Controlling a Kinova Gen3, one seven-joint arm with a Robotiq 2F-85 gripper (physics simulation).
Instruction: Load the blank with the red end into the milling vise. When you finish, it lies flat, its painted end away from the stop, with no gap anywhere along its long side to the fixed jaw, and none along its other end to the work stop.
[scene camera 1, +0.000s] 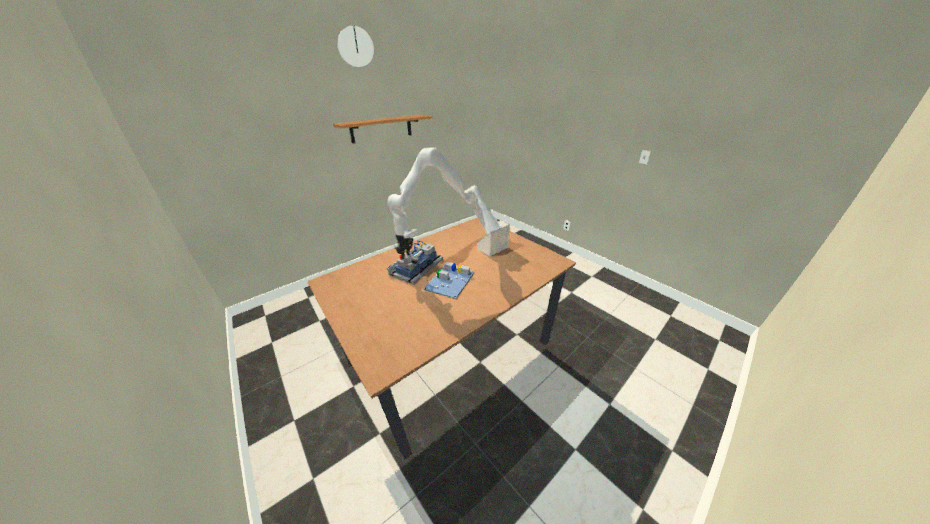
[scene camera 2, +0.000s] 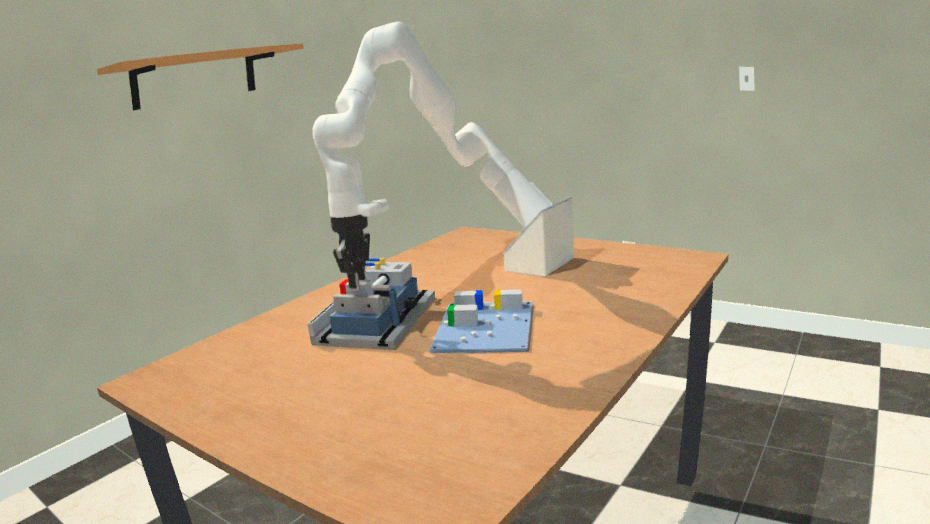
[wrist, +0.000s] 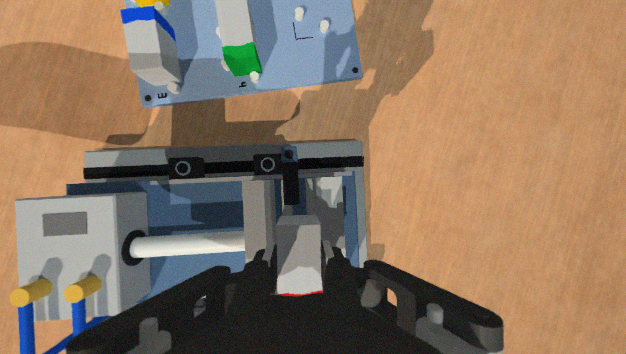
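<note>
My gripper (scene camera 1: 404, 255) (scene camera 2: 354, 285) (wrist: 299, 254) is shut on the red-ended grey blank (wrist: 298, 245), over the milling vise (scene camera 1: 412, 266) (scene camera 2: 361, 323). The blank's red end (scene camera 2: 343, 287) (wrist: 300, 294) points away from the black work stop (wrist: 291, 187). In the wrist view the blank overlaps the edge of the fixed jaw (scene camera 2: 351, 304) (wrist: 322, 200), so it seems to sit above the jaw top. The movable jaw (wrist: 254, 215) is on its other side. A small space shows between its plain end and the stop tip. Its underside is hidden.
A blue pegged board (scene camera 1: 449, 289) (scene camera 2: 497, 341) (wrist: 320, 65) beside the vise holds a green-ended blank (scene camera 2: 463, 315) (wrist: 239, 30), a blue-ended blank (scene camera 2: 467, 299) (wrist: 147, 45) and a yellow-ended blank (scene camera 2: 510, 299). The vise's grey actuator box (scene camera 2: 398, 273) (wrist: 65, 250) carries yellow fittings and blue hoses.
</note>
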